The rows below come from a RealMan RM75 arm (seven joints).
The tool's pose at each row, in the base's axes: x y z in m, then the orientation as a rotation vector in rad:
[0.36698, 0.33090, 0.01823, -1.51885, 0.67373, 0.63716]
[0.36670, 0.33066, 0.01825, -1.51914, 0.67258, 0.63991]
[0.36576, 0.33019, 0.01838, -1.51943, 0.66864, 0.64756]
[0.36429, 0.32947, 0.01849, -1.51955, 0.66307, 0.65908]
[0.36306, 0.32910, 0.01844, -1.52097, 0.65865, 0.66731]
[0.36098, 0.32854, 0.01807, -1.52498, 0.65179, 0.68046]
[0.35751, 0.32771, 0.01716, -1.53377, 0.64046, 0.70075]
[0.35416, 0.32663, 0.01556, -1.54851, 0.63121, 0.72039]
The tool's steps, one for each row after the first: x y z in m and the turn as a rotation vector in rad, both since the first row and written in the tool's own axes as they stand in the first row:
[-0.00019, 0.00020, -0.00024, -0.00145, -0.00202, 0.00090]
[-0.00090, 0.00083, -0.00072, -0.00512, -0.00828, 0.00300]
[-0.00194, 0.00187, -0.00145, -0.01036, -0.01759, 0.00643]
[-0.00272, 0.00282, -0.00181, -0.01533, -0.02398, 0.00845]
[-0.00382, 0.00463, -0.00236, -0.02481, -0.03334, 0.01162]
[-0.00545, 0.00784, -0.00314, -0.04186, -0.04714, 0.01575]
[-0.00647, 0.01143, -0.00414, -0.06369, -0.05687, 0.02014]

